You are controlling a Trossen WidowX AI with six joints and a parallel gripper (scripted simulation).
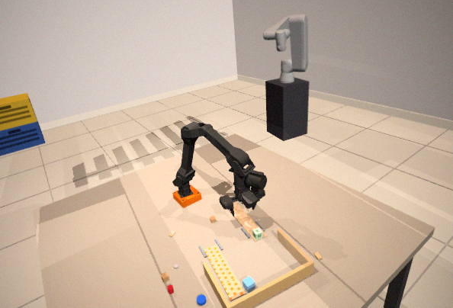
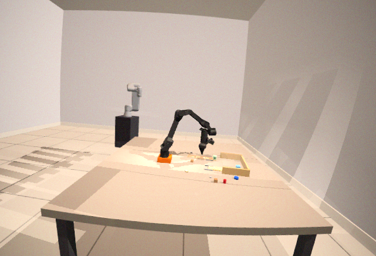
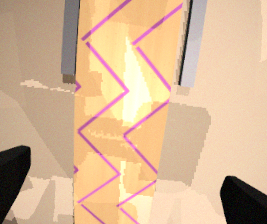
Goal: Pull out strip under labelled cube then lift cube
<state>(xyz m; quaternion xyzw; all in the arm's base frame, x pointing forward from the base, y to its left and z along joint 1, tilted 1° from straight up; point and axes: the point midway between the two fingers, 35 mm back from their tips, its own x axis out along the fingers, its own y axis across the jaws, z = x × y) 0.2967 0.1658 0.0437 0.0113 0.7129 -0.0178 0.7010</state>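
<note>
The zigzag strip lies 10 mm to the left of my gripper tip and 50 mm below it. Also, from my gripper tip: blue disc 260 mm ahead, 300 mm to the right, 40 mm below; red cylinder 180 mm ahead, 380 mm to the right, 40 mm below.
</note>
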